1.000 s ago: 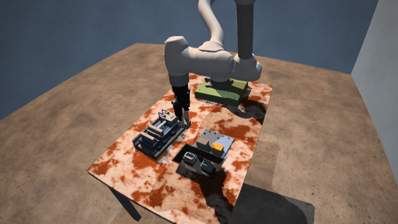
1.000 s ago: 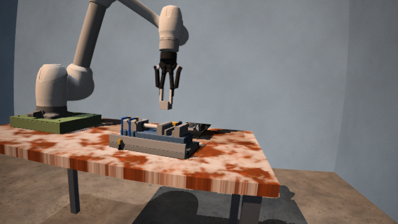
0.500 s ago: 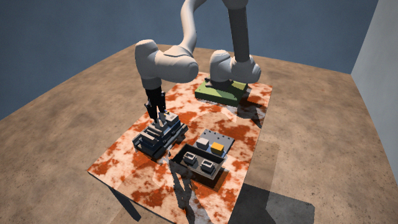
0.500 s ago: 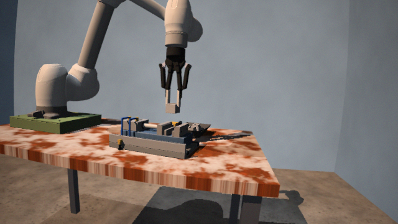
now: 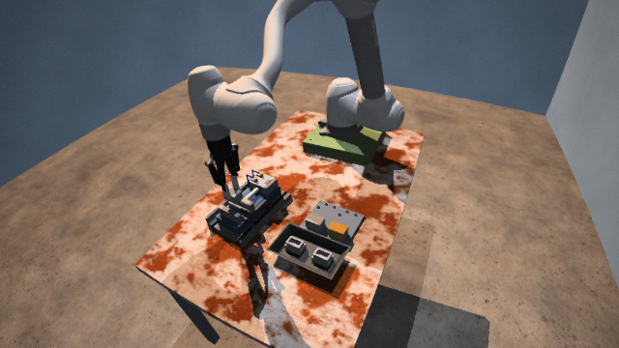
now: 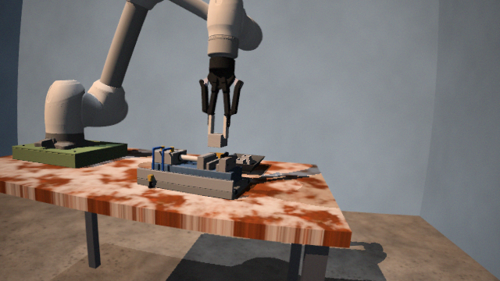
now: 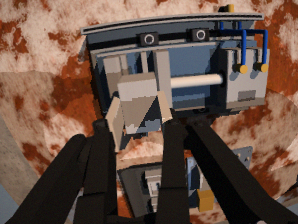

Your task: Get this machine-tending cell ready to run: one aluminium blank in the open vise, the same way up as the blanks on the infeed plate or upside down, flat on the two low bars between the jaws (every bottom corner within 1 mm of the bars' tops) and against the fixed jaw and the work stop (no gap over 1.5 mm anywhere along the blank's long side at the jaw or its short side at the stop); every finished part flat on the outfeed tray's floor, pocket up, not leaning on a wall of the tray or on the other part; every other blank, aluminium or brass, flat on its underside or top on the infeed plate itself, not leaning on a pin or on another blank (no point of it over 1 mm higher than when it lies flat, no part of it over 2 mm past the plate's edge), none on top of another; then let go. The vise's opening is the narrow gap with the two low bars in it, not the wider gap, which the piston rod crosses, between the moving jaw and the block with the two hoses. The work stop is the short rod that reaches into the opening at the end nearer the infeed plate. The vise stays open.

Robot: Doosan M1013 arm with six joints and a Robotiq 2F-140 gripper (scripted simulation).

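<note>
Now: hand 80 mm past the piston rod, 10 mm to the right of it and 100 mm above it. Also, from my hand: infeed plate 140 mm behind, 320 mm to the left, 180 mm below; then vise 60 mm behind, 10 mm to the left, 140 mm below; then aluminium blank 100 mm behind, 270 mm to the left, 160 mm below.
</note>
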